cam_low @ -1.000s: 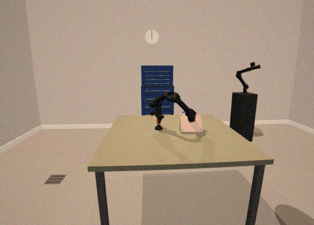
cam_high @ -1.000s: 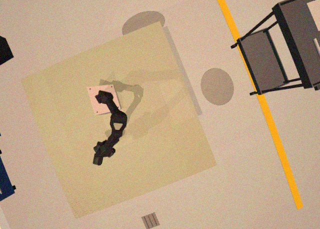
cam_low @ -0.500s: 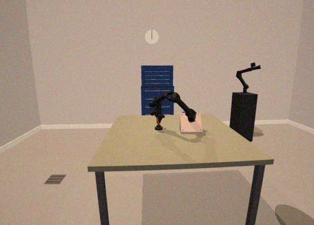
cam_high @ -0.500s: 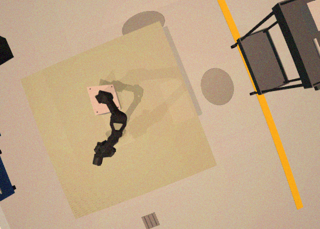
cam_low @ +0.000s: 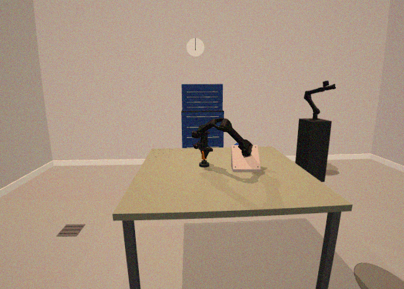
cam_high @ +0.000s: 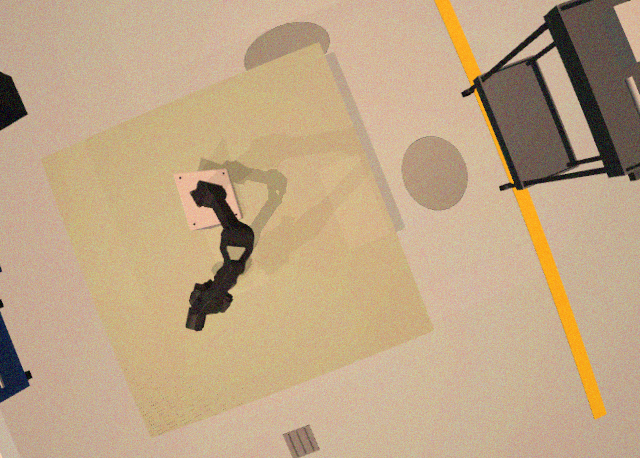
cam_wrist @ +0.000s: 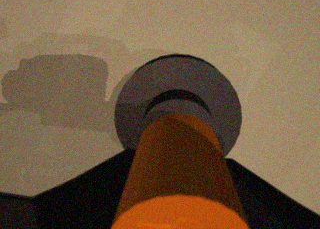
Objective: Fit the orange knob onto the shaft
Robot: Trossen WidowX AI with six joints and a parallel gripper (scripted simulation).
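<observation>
The orange knob is 2 cm above my gripper tip. From my gripper tip the other things lie so: round dark pedestal 4 cm below.
</observation>
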